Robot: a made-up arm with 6 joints.
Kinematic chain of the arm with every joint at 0, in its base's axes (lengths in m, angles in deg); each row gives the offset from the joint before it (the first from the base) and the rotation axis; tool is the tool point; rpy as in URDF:
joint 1: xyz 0 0 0.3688 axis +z
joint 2: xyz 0 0 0 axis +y
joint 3: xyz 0.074 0 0.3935 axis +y
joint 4: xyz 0.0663 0 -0.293 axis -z
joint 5: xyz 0 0 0 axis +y
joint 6: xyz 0.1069 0 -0.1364 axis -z
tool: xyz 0 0 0 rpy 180 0 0
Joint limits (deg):
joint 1: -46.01..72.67
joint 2: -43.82..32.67
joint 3: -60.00..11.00
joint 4: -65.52..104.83
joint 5: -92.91..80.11
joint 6: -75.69..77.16
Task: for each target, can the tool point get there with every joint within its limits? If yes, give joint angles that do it. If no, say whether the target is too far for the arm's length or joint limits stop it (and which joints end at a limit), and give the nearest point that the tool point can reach.
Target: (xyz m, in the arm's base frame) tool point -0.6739 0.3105 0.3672
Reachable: no: joint limits stop it (at a limit: joint 1, joint 3, joint 4) | nearest point -0.1010 0.2041 0.3660 | short by 0.583 m
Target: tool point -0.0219 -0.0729 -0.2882
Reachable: no: joint limits stop it (at a limit: joint 1, joint 2) | nearest point 0.0988 -0.1267 0.2014 | short by 0.507 m
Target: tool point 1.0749 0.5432 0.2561
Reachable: no: too far | nearest point 0.5683 0.2872 0.3904 | short by 0.583 m
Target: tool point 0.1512 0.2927 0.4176
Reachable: yes | joints 60.92 -8.29 -25.59 76.84 41.53 -40.57
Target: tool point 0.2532 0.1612 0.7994
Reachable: yes | joints 46.11 -17.28 -37.76 24.62 -63.52 -19.96
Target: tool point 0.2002 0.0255 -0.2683
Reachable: no: joint limits stop it (at a limit: joint 2) | nearest point 0.2357 0.0300 0.1878 | short by 0.458 m
